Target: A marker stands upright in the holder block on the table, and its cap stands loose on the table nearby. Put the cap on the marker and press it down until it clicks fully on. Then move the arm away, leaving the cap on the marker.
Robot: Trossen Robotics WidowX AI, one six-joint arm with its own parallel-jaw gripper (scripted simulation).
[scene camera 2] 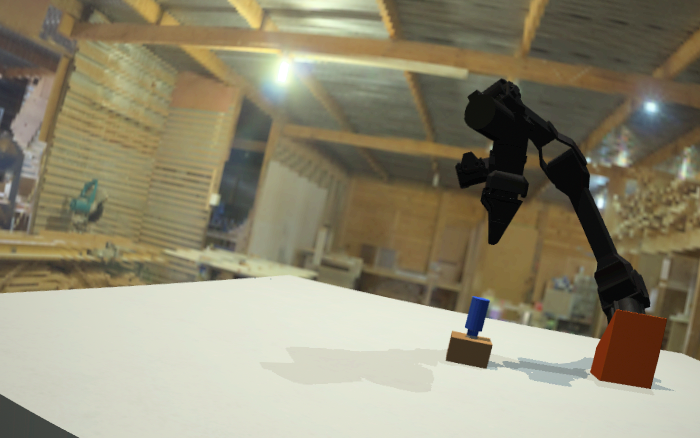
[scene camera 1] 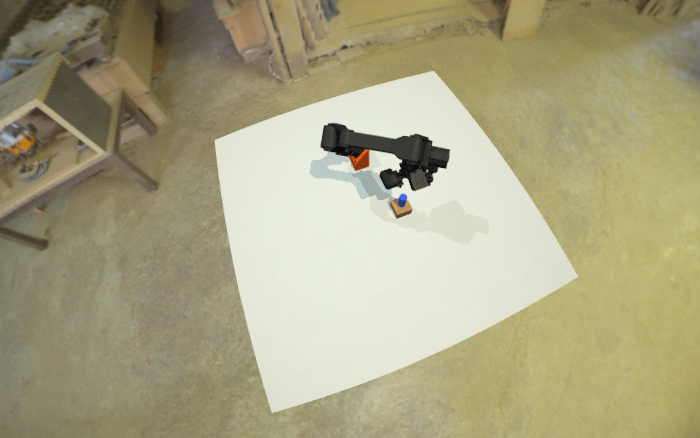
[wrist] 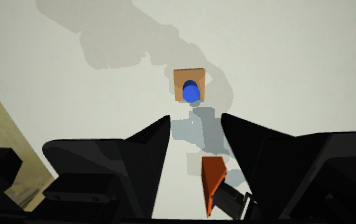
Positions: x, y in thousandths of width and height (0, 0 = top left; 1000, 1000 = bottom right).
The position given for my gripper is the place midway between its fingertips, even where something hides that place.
my gripper: scene camera 2 704, 558; scene camera 1 581, 421; wrist 549, 529
